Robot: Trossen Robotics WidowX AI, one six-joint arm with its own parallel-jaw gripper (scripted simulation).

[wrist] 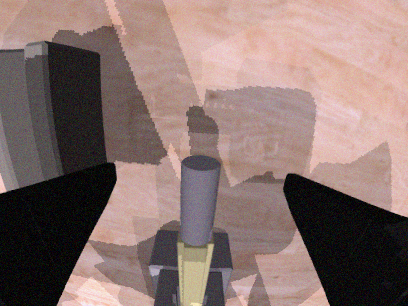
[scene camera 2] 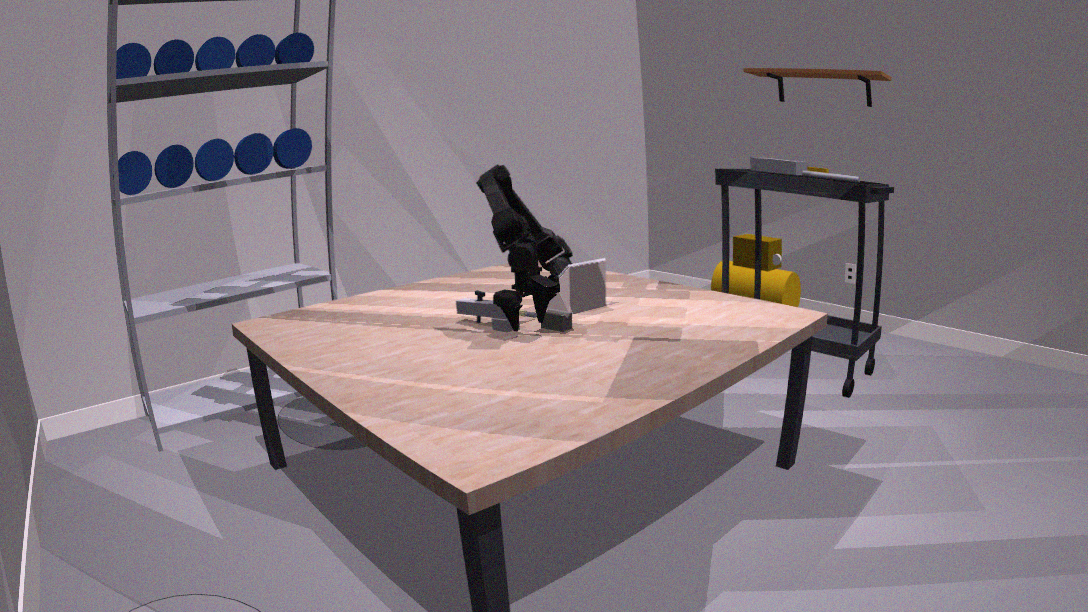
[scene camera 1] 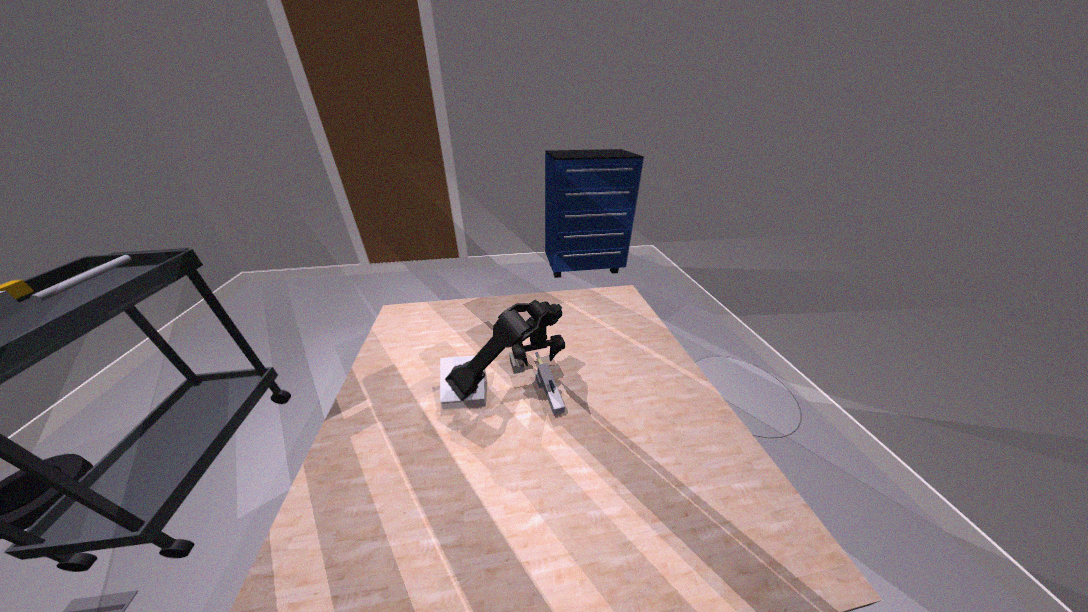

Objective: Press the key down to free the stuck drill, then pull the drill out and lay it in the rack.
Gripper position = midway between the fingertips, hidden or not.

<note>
My gripper [scene camera 2: 528, 326] is open and holds nothing. Also in view: a grey rack [wrist: 59, 129] and a long grey fixture [scene camera 2: 466, 306].
My gripper is seen too in the wrist view [wrist: 201, 177] and in scene camera 1 [scene camera 1: 538, 363]. The long grey fixture is seen too in scene camera 1 [scene camera 1: 543, 375].
</note>
